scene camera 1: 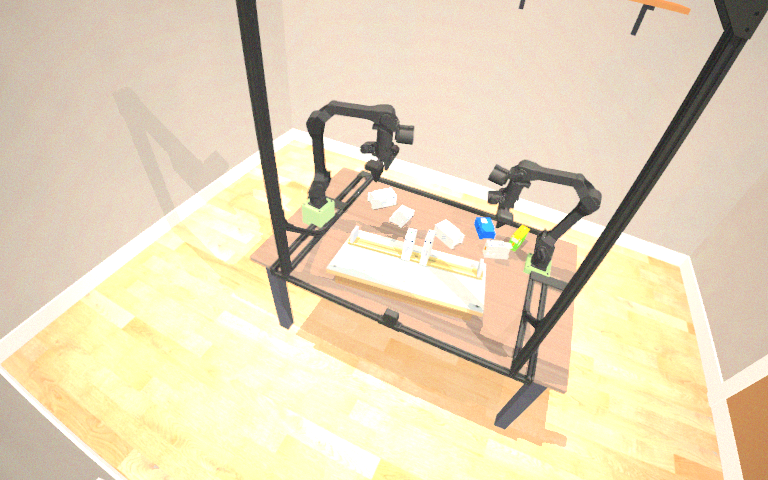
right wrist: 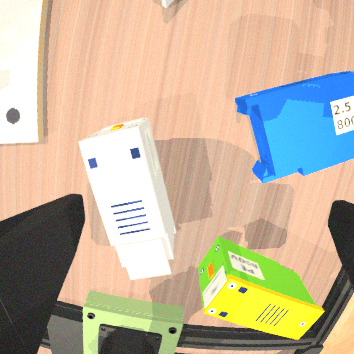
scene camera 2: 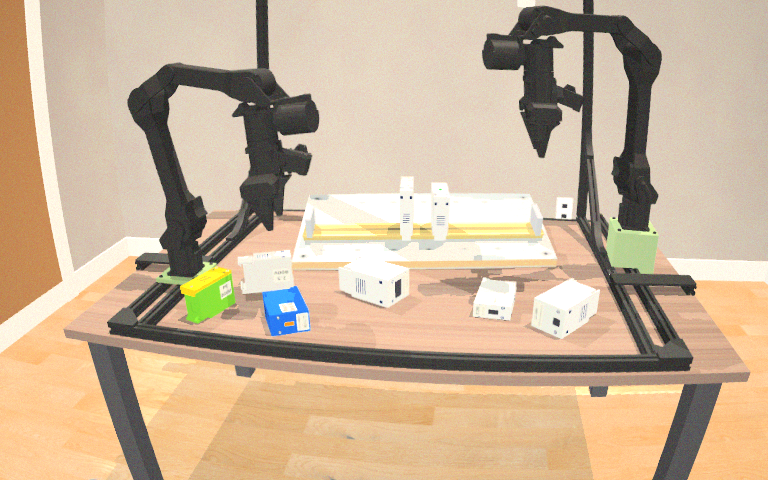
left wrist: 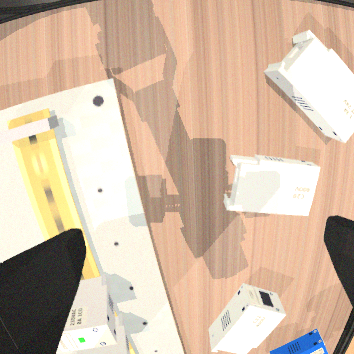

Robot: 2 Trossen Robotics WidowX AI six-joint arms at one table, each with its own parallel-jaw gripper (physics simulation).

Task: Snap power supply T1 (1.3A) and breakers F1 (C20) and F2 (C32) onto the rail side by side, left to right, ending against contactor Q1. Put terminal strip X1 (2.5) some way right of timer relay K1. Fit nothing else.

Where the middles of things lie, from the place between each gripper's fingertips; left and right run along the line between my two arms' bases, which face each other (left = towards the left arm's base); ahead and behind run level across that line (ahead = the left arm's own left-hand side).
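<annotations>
For the blue module (scene camera 2: pixel 286 312), my right hand is 20 mm to the right of it, 90 mm short of it and 130 mm above it. The green-yellow module (scene camera 2: pixel 207 295) is 60 mm ahead of my right hand, 130 mm to the right of it and 110 mm below it. Then there is the yellow rail (left wrist: pixel 51 136), which sits 210 mm behind my right hand, 290 mm to the left of it and 100 mm below it, while the white plate with rail (scene camera 2: pixel 536 219) is 260 mm behind that same right hand, 300 mm to the left and 90 mm below.
As for the yellow rail, my left hand is 19 cm to the left of it, 18 cm past it and 21 cm above it. The white base plate (scene camera 2: pixel 339 208) is 19 cm to the right of my left hand, 23 cm behind it and 22 cm below it. Counting from my left hand again, the blue module is 47 cm to the right, 12 cm ahead and 24 cm below, and the white plate with rail is 19 cm to the right, 23 cm behind and 21 cm below.
</annotations>
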